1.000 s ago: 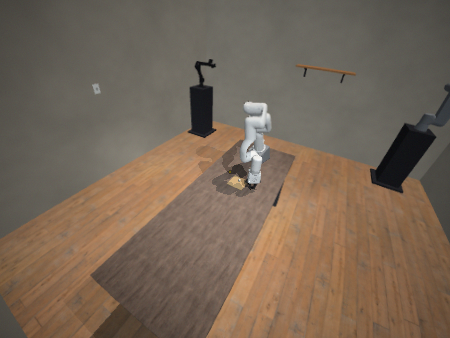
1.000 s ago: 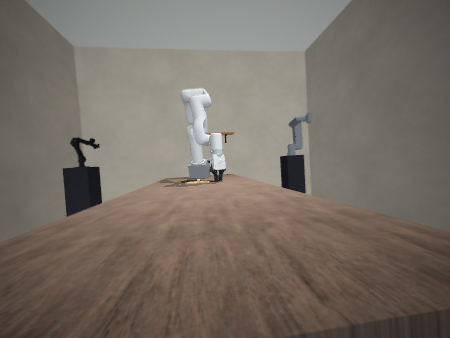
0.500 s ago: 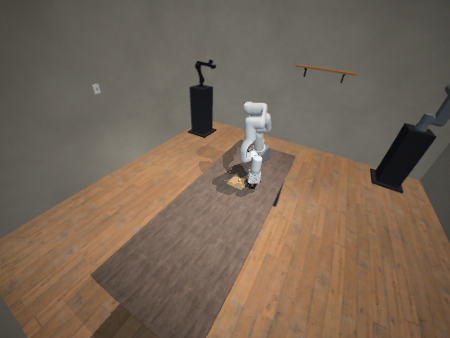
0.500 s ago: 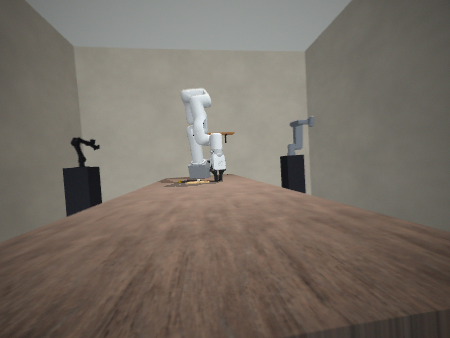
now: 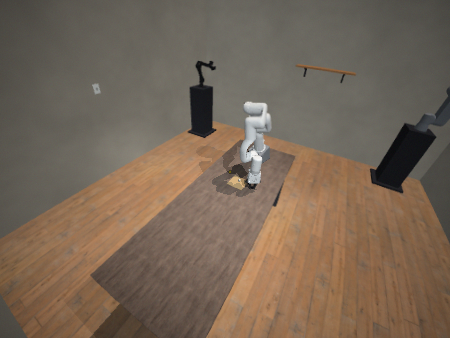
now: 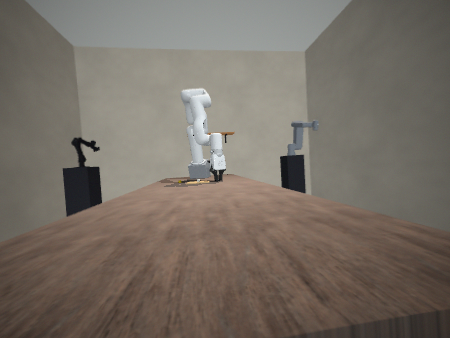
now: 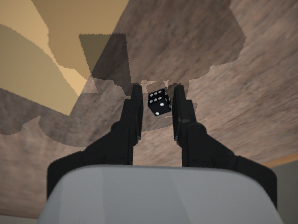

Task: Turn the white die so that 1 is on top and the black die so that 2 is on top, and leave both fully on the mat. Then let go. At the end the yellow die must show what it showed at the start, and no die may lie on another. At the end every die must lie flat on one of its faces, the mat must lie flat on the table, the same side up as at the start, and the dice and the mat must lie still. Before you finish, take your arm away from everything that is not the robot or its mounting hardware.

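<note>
My gripper is now 10 mm above the black die. Round my hand: tan mat: 130 mm to the right, 20 mm below; then small yellow die: 260 mm to the right, 80 mm behind, 10 mm below; then white die: 130 mm to the right, 20 mm behind, 10 mm below.
</note>
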